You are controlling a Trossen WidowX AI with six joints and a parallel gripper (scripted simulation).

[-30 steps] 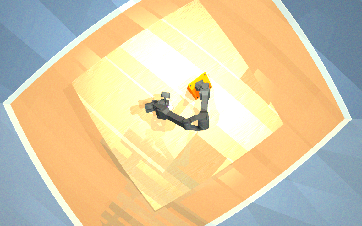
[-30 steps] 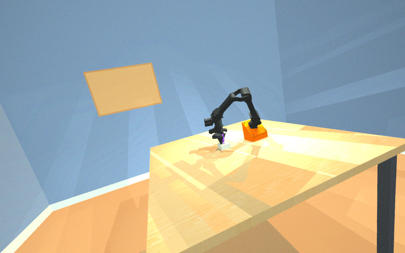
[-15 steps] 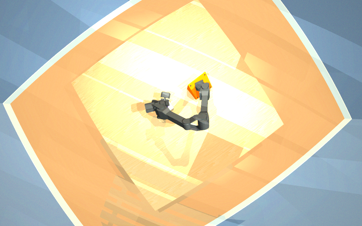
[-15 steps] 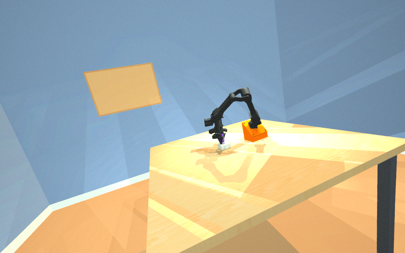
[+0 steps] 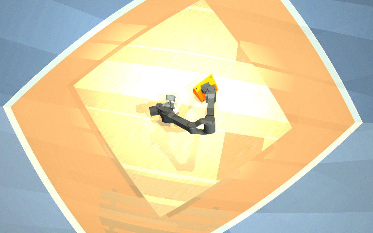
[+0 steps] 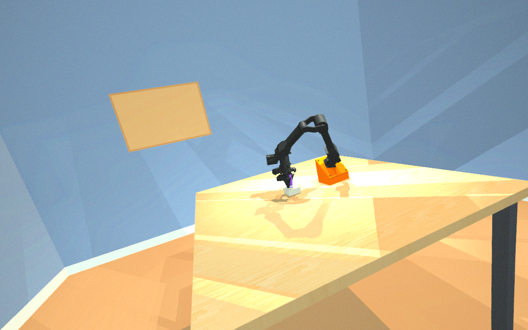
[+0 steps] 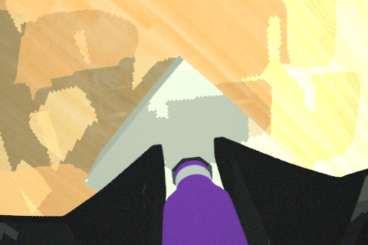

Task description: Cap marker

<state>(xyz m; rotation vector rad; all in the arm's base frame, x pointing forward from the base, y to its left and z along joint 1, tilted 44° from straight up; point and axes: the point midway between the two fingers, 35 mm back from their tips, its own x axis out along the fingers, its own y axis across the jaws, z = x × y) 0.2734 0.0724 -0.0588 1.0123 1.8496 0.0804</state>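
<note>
My gripper tip is now 2 cm above the white holder block, 1 cm to the right of it and 1 cm past it. Also, from my gripper tip: purple cap 5 cm above, 1 cm to the left, 1 cm behind.
</note>
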